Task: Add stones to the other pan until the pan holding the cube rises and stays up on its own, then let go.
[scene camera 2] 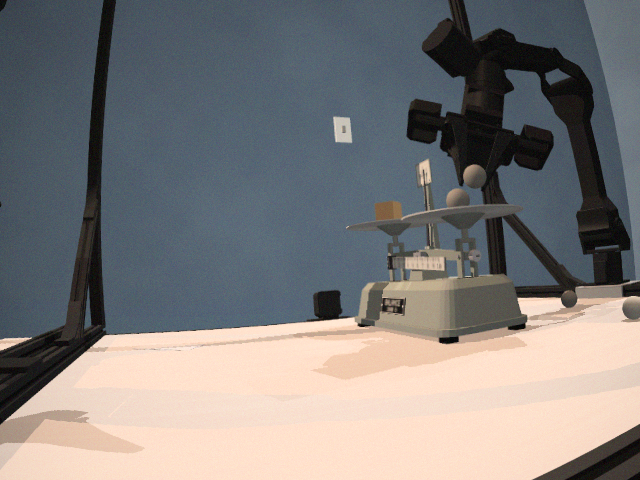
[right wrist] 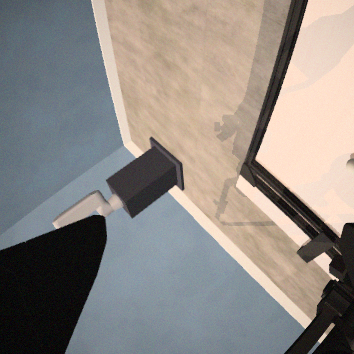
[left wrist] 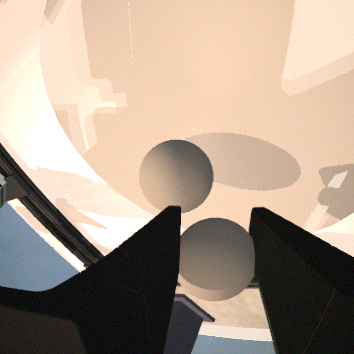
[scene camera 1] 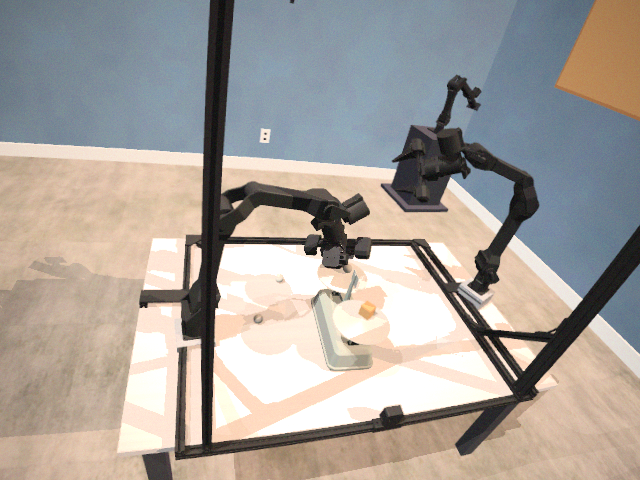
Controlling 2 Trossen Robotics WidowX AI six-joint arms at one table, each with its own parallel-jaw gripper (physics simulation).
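Frame: origin at the left arm's base, x ahead, y left, z up, level; metres.
Seen in the pictures: left gripper, fingertip midpoint: (scene camera 2: 472, 187) (left wrist: 215, 218); right gripper, fingertip midpoint: (right wrist: 230, 233) (scene camera 1: 393, 175); left arm's base at its link origin: (scene camera 2: 609, 283) (scene camera 1: 194, 329); right arm's base at its link origin: (scene camera 1: 478, 287).
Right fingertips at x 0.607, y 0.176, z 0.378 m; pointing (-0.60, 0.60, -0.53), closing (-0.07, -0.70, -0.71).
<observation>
Offsets run from my right fingertips to a thing's middle. Level surfaces: height alone.
A grey-green balance scale @[dy -0.246, dx -0.197, dz -0.282 m] (scene camera 1: 341, 353) (scene camera 2: 442, 305) stands mid-table. An orange cube @[dy -0.320, dx -0.191, dz -0.228 m] (scene camera 1: 367, 310) (scene camera 2: 388, 210) rests on its near pan @[dy -0.339, dx -0.213, dz -0.244 m] (scene camera 1: 351, 329) (scene camera 2: 366, 227). In scene camera 2 this pan sits a little lower than the other pan @[dy -0.152, dx -0.181, dz -0.256 m] (scene camera 2: 494, 210) (left wrist: 211, 70). One round grey stone @[dy -0.139, dx -0.161, dz -0.241 m] (scene camera 2: 457, 197) (left wrist: 175, 175) lies on that other pan. My left gripper (scene camera 1: 337, 265) (scene camera 2: 474, 180) (left wrist: 215, 218) is shut on a second grey stone @[dy -0.119, dx -0.174, dz -0.216 m] (scene camera 2: 474, 175) (left wrist: 216, 258), held just above that pan, beside the resting stone. My right gripper (scene camera 1: 415, 173) is open and empty, high beyond the table's far right corner.
Two loose stones @[dy +0.003, dx -0.314, dz -0.385 m] (scene camera 1: 280, 279) @[dy -0.160, dx -0.426, dz -0.385 m] (scene camera 1: 258, 319) lie on the table @[dz -0.399 m] (scene camera 1: 270, 381) left of the scale. A black frame runs round the table, with a tall post (scene camera 1: 215, 143) at the left. A dark pedestal (scene camera 1: 424, 135) (right wrist: 144, 182) stands on the floor behind.
</observation>
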